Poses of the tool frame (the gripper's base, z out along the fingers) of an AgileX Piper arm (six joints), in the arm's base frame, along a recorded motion.
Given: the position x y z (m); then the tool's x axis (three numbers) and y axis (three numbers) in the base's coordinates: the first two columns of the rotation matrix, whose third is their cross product.
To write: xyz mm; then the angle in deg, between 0 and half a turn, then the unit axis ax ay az. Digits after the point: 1 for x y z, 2 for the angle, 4 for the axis.
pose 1, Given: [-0.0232 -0.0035 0.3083 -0.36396 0.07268 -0.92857 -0.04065 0.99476 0.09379]
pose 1, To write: [-23.2 -3.5 308.3 111.36 0.0118 0.9981 0.0608]
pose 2, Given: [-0.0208 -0.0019 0.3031 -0.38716 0.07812 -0.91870 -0.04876 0.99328 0.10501]
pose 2, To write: [-20.8 -1.9 303.1 112.79 0.0106 0.9976 0.0688]
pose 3, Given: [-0.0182 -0.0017 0.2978 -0.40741 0.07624 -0.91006 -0.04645 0.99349 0.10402]
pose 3, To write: [-18.2 -1.7 297.8 114.05 0.0106 0.9977 0.0672]
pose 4, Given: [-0.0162 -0.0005 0.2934 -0.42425 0.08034 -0.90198 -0.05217 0.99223 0.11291]
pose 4, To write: [-16.2 -0.5 293.4 115.11 0.0099 0.9973 0.0732]
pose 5, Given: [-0.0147 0.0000 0.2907 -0.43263 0.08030 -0.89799 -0.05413 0.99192 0.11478]
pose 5, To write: [-14.7 0.0 290.7 115.64 0.0092 0.9972 0.0746]
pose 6, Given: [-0.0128 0.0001 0.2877 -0.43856 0.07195 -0.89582 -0.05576 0.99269 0.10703]
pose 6, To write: [-12.8 0.1 287.7 116.01 0.0056 0.9975 0.0711]
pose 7, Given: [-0.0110 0.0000 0.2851 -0.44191 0.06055 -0.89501 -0.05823 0.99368 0.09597]
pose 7, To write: [-11.0 0.0 285.1 116.23 0.0008 0.9978 0.0662]
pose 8, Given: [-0.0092 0.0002 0.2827 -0.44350 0.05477 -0.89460 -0.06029 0.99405 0.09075]
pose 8, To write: [-9.2 0.2 282.7 116.33 -0.0019 0.9979 0.0642]
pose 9, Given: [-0.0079 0.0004 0.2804 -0.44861 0.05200 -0.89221 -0.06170 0.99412 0.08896]
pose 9, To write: [-7.9 0.4 280.4 116.66 -0.0034 0.9980 0.0636]
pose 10, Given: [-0.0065 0.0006 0.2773 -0.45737 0.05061 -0.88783 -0.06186 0.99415 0.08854]
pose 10, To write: [-6.5 0.6 277.3 117.22 -0.0039 0.9980 0.0632]
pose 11, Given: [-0.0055 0.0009 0.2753 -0.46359 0.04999 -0.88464 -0.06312 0.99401 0.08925]
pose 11, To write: [-5.5 0.9 275.3 117.62 -0.0045 0.9980 0.0638]
